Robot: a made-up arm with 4 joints.
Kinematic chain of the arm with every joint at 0, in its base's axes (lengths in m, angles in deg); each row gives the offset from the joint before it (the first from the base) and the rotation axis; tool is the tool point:
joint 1: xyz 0 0 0.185 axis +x
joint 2: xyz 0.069 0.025 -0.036 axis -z
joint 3: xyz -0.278 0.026 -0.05 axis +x
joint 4: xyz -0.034 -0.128 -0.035 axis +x
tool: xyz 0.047 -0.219 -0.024
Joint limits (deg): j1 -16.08..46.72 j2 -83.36..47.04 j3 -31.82..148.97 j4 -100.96..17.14
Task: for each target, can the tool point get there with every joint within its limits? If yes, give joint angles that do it. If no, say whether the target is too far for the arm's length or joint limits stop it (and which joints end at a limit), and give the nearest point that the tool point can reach.
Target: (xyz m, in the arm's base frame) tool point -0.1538 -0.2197 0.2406
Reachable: yes | joints 19.46 -12.93 -14.19 -68.49
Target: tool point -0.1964 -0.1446 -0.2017
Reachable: yes | joints -9.65 -42.55 116.21 -35.10
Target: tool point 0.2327 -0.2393 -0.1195
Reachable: yes | joints 23.05 -65.74 21.95 -22.94
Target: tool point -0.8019 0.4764 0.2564
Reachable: no: too far | nearest point -0.3491 0.2673 0.2008 | short by 0.502 m
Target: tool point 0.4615 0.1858 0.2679
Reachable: no: joint limits stop it (at a limit: joint 2, joint 3, joint 4) | nearest point 0.1607 0.4531 0.3872 | short by 0.420 m
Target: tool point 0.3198 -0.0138 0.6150
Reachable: no: joint limits stop it (at a limit: joint 1, joint 2, joint 3) | nearest point 0.2136 -0.2045 0.4093 | short by 0.300 m
